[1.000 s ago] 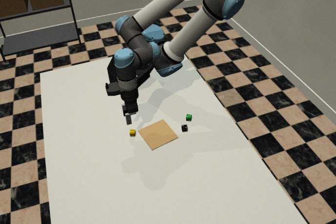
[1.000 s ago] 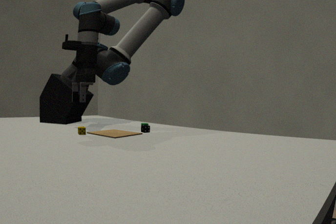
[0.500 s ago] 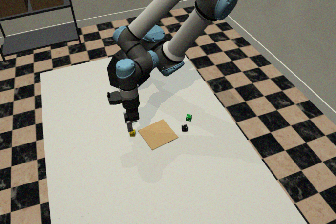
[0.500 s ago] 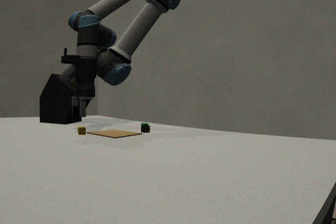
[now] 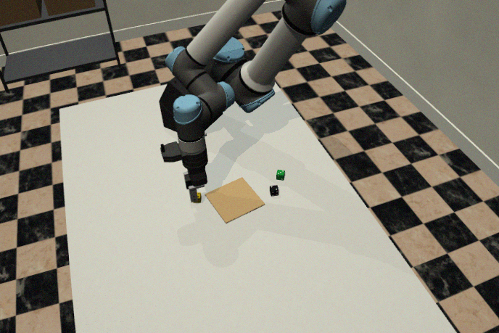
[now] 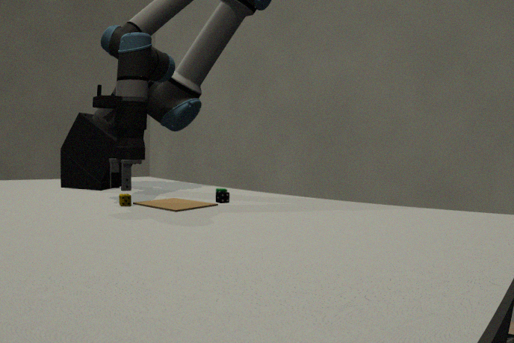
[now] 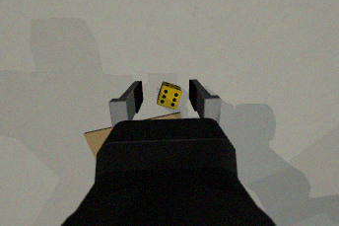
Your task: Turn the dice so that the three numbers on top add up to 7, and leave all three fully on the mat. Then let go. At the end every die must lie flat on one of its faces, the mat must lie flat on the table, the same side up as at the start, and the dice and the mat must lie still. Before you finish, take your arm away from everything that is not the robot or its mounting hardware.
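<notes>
My hand is 1 cm past the yellow die, 1 cm to the right of it and 4 cm above it. The rest, counted from my hand: black die 3 cm ahead, 26 cm to the left, 4 cm below; tan mat 2 cm ahead, 13 cm to the left, 5 cm below; green die 3 cm behind, 30 cm to the left, 4 cm below.
</notes>
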